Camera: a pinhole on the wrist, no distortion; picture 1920 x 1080 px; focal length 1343.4 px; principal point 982.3 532.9 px. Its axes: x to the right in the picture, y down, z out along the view. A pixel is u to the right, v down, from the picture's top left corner.
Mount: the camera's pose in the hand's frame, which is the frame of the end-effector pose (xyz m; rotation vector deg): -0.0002 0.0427 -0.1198 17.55 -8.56 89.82
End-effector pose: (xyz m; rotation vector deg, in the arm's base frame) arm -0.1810 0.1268 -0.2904 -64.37 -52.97 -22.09
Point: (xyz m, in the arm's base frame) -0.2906 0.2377 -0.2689
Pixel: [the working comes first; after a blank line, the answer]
In the camera's frame: -0.0038 0.0558 0.2777

963.7 803.0
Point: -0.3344 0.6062 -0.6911
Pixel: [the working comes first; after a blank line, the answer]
In the camera's frame: 0.4398 0.3698 0.4212

outside the picture
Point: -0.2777 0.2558 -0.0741
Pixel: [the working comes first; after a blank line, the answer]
In the camera's frame: -0.0889 -0.1024 0.3562

646.9 146.8
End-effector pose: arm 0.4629 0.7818 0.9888 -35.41 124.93 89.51
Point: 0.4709 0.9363 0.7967
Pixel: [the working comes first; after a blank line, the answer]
In the camera's frame: -0.0535 -0.0431 0.3621

783.7 373.0
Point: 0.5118 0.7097 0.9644
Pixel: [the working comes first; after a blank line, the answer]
In the camera's frame: -0.0874 0.0263 0.0879

outside the picture
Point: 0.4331 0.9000 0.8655
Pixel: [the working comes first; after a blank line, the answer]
In the camera's frame: -0.0082 -0.0486 0.2887

944.2 306.6
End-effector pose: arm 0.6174 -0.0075 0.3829 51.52 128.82 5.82
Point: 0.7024 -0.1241 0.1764
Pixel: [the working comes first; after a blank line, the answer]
In the camera's frame: -0.0403 0.0339 0.3751

837.9 654.3
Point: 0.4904 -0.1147 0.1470
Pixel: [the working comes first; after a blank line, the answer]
In the camera's frame: -0.1915 -0.1051 0.3142

163.3 83.6
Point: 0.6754 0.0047 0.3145
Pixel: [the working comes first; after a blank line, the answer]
In the camera's frame: 0.0384 0.0025 0.2042

1234.9 549.0
